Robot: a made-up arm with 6 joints.
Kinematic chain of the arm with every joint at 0, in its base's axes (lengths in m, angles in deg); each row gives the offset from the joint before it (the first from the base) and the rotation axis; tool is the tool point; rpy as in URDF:
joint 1: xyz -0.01 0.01 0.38 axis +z
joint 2: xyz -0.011 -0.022 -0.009 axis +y
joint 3: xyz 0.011 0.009 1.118 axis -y
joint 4: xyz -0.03 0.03 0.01 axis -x
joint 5: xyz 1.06 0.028 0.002 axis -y
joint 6: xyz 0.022 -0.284 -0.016 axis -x
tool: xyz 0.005 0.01 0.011 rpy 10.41 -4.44 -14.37
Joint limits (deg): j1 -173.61..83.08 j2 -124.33..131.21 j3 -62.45..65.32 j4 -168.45..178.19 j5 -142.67..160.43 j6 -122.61..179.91
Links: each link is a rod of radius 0.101 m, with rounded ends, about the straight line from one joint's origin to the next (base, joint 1, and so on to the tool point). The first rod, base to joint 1, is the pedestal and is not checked.
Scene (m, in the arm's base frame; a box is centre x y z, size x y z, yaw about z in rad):
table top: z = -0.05
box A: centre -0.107 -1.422 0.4 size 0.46 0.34 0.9 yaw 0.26
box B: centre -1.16 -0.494 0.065 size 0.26 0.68 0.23 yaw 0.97
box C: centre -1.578 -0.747 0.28 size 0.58 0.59 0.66 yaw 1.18
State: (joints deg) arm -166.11 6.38 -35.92 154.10 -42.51 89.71
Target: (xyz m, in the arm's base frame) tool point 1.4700 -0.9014 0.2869
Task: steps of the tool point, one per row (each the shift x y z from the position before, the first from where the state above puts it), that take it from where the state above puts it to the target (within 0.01 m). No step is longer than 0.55 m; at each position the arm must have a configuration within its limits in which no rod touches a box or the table.
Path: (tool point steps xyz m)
1: 0.1618 -0.2215 0.2694
2: 0.2680 -0.1140 0.2758
3: 0.3116 0.0418 0.2604
4: 0.2712 0.2094 0.2242
5: 0.0661 -0.3005 -0.1264
6: 0.1860 -0.2509 -0.1989
7: 0.2760 -0.1530 -0.2637
8: 0.3174 -0.0236 -0.3169
9: 0.3009 0.1153 -0.3557
10: 0.2266 0.2382 -0.3775

